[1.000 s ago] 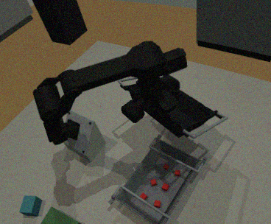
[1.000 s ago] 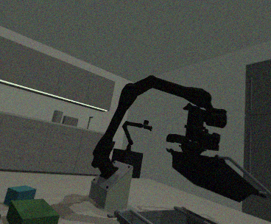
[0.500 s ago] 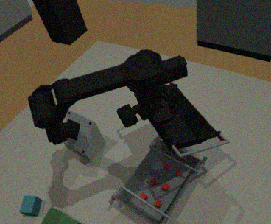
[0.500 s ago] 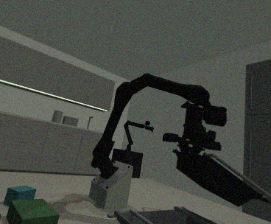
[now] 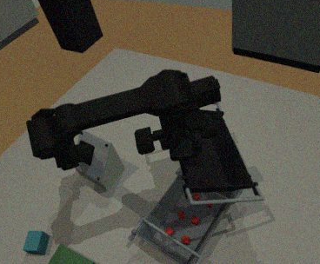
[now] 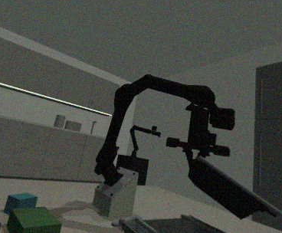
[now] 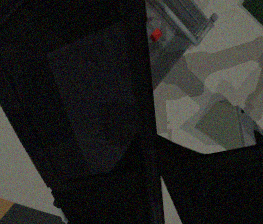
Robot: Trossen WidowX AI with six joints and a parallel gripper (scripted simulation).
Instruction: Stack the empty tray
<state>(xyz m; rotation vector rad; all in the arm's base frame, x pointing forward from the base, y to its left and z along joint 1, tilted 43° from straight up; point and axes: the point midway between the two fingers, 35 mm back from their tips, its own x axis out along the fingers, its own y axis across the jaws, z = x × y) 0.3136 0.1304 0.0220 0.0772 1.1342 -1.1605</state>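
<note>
Now: the dark tray 60 mm ahead of my gripper tip and 50 mm to the left of it. Also, from my gripper tip: green block (160 mm behind, 370 mm to the right, 170 mm below).
</note>
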